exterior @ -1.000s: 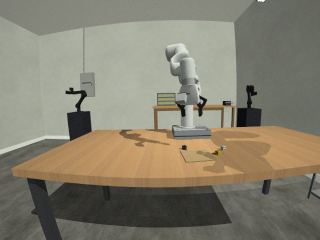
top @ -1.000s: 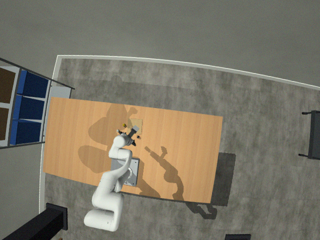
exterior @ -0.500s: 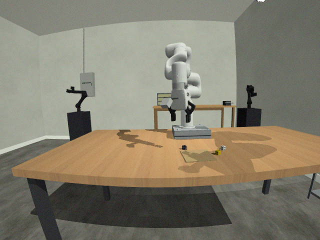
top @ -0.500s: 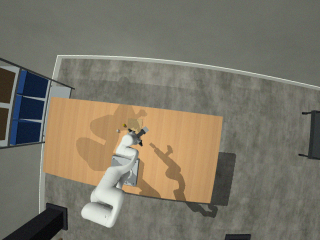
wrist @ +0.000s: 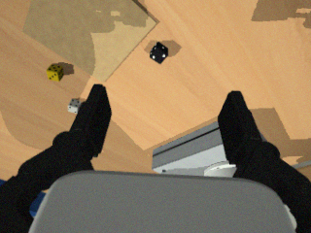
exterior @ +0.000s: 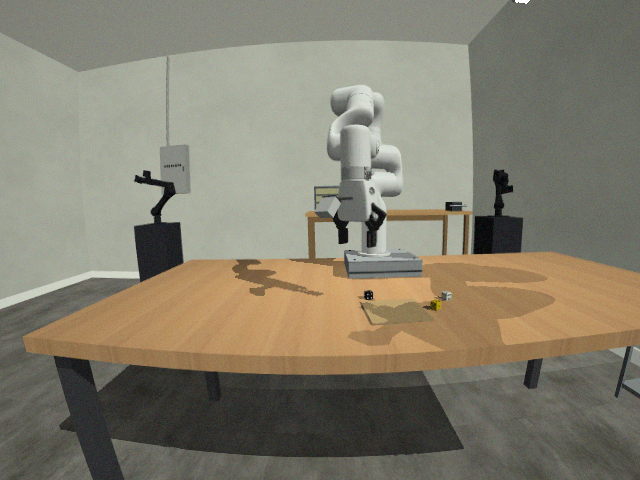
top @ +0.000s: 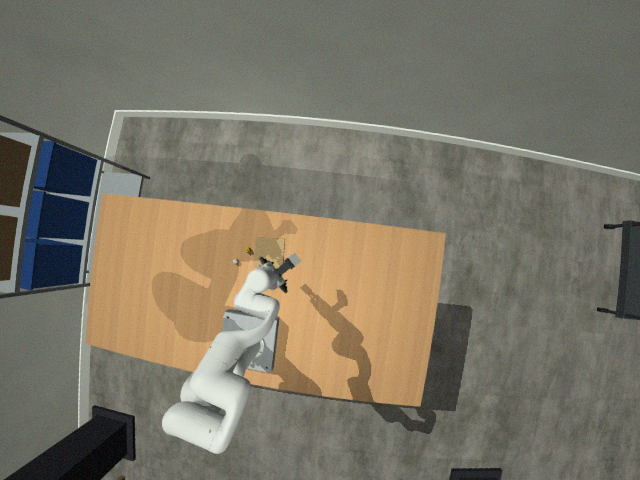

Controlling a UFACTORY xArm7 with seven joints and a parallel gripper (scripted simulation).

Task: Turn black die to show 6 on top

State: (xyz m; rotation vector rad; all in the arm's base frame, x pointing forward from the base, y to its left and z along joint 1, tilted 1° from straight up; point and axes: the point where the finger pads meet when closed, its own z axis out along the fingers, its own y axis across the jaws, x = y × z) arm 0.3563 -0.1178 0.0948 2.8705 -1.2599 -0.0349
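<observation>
Now: hand 150 mm above the black die, 30 mm to the right of it and 20 mm past it. Also, from my hand: yellow die 180 mm to the left, 150 mm below, 80 mm ahead; white die 240 mm to the left, 150 mm below, 20 mm ahead; tan mat 160 mm below, 80 mm to the left, 80 mm ahead.
</observation>
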